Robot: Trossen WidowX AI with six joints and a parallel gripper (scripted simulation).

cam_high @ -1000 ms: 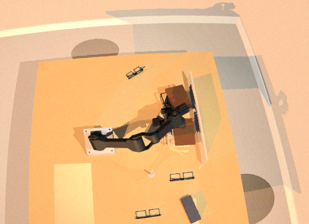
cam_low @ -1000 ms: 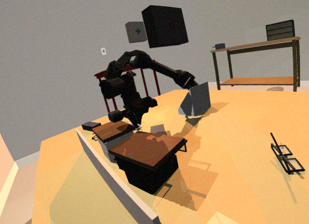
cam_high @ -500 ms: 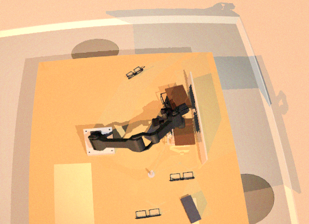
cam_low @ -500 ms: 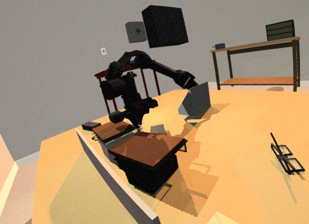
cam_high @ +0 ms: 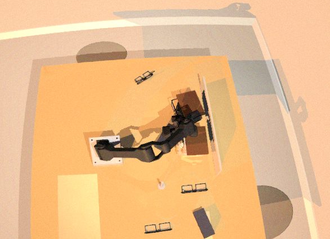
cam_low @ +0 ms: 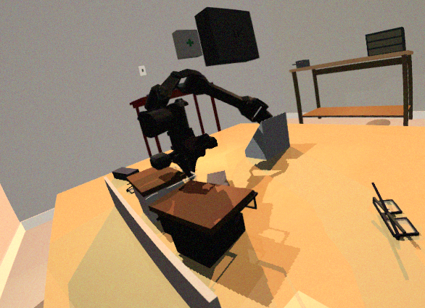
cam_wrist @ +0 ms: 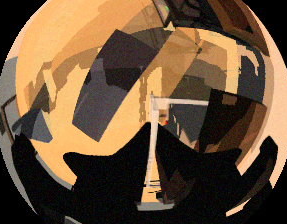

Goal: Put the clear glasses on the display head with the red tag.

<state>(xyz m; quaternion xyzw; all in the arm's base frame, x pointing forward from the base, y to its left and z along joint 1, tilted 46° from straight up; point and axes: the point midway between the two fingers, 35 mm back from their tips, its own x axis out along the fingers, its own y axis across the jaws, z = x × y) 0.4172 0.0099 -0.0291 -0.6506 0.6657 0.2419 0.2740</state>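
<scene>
Right now my gripper tip is 7 cm short of the pale head, 4 cm to the left of it and 1 cm above it. From my gripper tip the other things lie so: dark head 18 cm to the left, 7 cm ahead, 1 cm below; white back panel 20 cm ahead, 7 cm to the left, 1 cm below.
</scene>
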